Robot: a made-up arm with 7 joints.
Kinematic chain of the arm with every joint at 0, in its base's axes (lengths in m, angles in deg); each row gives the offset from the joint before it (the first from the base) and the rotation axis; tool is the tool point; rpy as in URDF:
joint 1: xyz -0.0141 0.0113 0.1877 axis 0 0.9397 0.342
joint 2: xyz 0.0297 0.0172 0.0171 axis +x
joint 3: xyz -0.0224 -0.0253 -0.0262 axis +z
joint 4: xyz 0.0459 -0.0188 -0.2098 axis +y
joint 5: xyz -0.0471 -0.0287 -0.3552 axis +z
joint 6: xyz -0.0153 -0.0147 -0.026 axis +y
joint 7: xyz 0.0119 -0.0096 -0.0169 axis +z
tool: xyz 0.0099 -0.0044 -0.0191 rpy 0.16 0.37 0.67
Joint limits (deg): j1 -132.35..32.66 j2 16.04..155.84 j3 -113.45..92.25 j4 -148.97..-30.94 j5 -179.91..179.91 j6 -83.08..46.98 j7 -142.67..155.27
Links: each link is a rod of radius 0.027 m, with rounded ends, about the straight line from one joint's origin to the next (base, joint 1, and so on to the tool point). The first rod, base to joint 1, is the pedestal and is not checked.
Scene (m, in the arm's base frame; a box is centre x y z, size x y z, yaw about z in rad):
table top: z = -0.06
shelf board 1: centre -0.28 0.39 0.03 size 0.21 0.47 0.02 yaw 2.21
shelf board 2: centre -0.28 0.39 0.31 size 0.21 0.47 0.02 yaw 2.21
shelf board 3: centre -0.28 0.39 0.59 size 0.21 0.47 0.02 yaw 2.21
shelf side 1: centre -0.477 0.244 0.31 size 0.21 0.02 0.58 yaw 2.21
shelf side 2: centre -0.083 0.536 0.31 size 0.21 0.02 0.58 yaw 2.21
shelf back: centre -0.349 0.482 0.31 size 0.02 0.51 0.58 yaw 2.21
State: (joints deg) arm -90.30 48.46 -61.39 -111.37 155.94 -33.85 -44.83
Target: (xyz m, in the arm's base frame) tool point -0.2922 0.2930 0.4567
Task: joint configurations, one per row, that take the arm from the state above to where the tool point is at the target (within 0.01 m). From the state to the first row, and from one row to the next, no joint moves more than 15 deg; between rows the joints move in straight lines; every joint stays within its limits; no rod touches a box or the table.
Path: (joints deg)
1: -95.56 50.35 -47.57 -110.85 155.86 -34.33 -44.79
2: -100.81 52.24 -33.75 -110.33 155.78 -34.81 -44.76
3: -106.07 54.13 -19.92 -109.81 155.70 -35.29 -44.72
4: -111.32 56.02 -6.10 -109.30 155.62 -35.78 -44.69
5: -116.58 57.91 7.72 -108.78 155.54 -36.26 -44.65
6: -121.84 59.80 21.54 -108.26 155.46 -36.74 -44.61
7: -127.09 61.69 35.36 -107.74 155.38 -37.22 -44.58
8: -132.35 63.58 49.18 -107.22 155.30 -37.70 -44.54

